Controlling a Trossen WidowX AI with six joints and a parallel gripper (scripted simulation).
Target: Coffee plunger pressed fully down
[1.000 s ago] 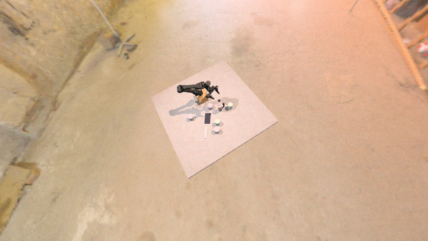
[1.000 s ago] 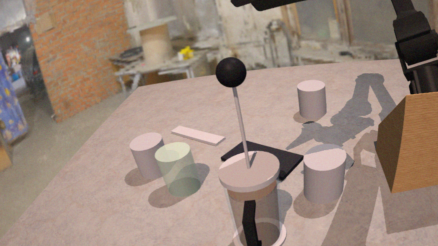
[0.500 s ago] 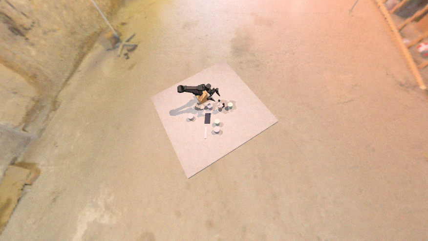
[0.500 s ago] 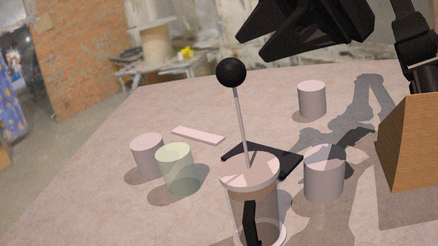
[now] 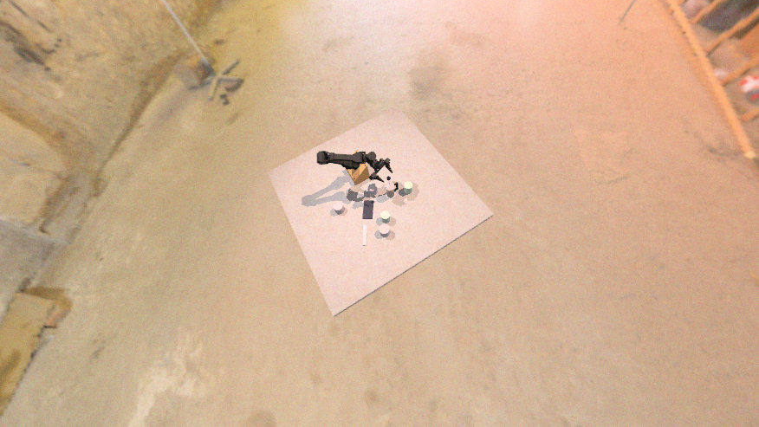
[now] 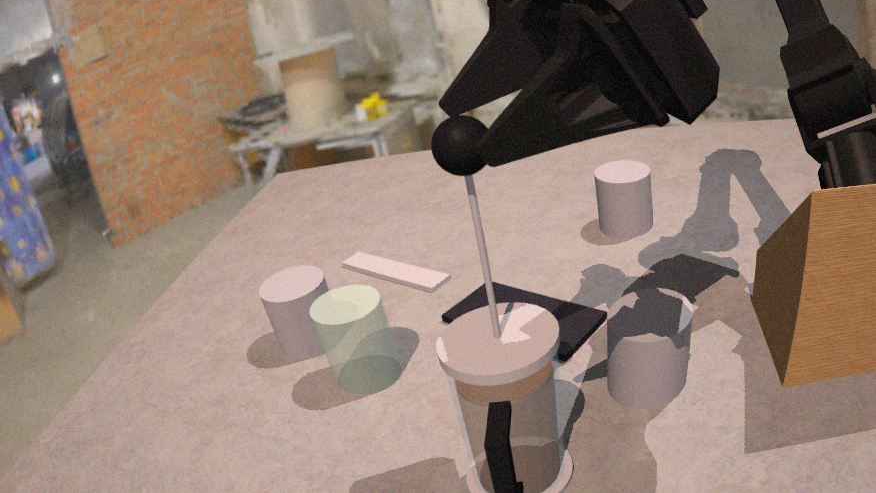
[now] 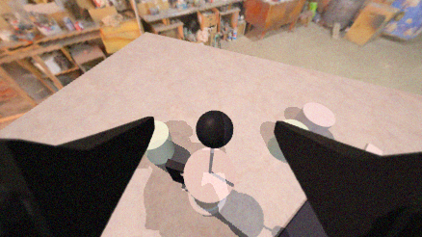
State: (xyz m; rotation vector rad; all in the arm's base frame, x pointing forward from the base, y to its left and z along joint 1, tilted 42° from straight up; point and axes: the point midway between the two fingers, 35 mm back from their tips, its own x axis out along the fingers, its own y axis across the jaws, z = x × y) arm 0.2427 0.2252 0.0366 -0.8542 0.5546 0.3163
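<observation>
Right now my gripper tip is 20 mm to the right of the coffee press and 130 mm above it. The rest, counted from my gripper tip: white flat bar (220 mm ahead, 300 mm to the right, 250 mm below).
</observation>
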